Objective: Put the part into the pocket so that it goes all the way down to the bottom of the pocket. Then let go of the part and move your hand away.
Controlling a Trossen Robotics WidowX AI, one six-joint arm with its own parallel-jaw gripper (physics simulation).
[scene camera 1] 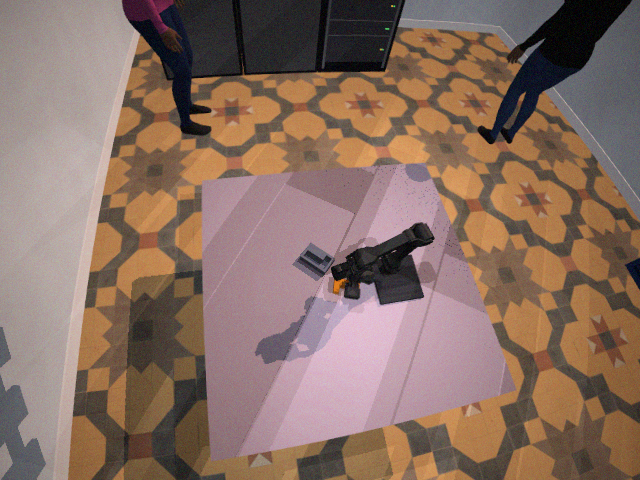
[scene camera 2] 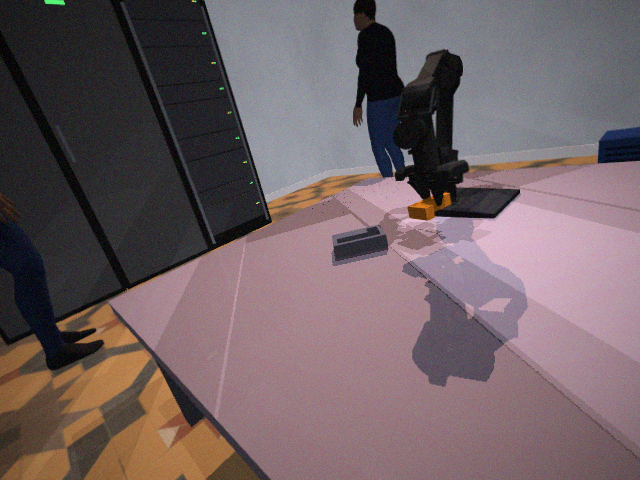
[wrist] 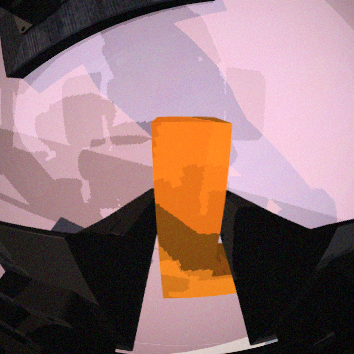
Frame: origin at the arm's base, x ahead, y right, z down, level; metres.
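Seen in the pictures: gripper, between the fingertips: [scene camera 1: 349,285] [scene camera 2: 434,205] [wrist: 186,195]; arm's base, origin of its link: [scene camera 1: 386,269].
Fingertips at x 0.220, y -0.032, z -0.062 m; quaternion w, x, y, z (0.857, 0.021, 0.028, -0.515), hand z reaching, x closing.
Note:
Pixels of each thing's top centre, then the offset from my fingertips to it.
- orange L-shaped block, centre of its top: [wrist: 220,240] [scene camera 2: 433,199] [scene camera 1: 347,286] dz -0.021, dx +0.020, dy -0.006 m
- small grey open box, centre of its top: [scene camera 2: 357,234] [scene camera 1: 317,257] dz +0.049, dx +0.072, dy +0.191 m
The part is an orange L-shaped block [scene camera 1: 339,285] [scene camera 2: 426,208] [wrist: 191,197]. My gripper [scene camera 1: 345,284] [scene camera 2: 434,197] [wrist: 186,195] is shut on it, with one black finger on each long side. The block hangs just above the pink table top, in front of the arm's base. The pocket is a small grey open box [scene camera 1: 314,258] [scene camera 2: 359,243] standing on the table a short way to the left of the gripper. A dark corner at the top left of the wrist view may be part of it; I cannot tell.
The arm's black base plate [scene camera 1: 400,288] [scene camera 2: 482,202] lies right behind the gripper. A person in a magenta top [scene camera 1: 177,62] and a person in black [scene camera 1: 525,81] [scene camera 2: 377,90] stand on the patterned floor. Dark server cabinets [scene camera 1: 285,33] [scene camera 2: 151,133] line the back wall.

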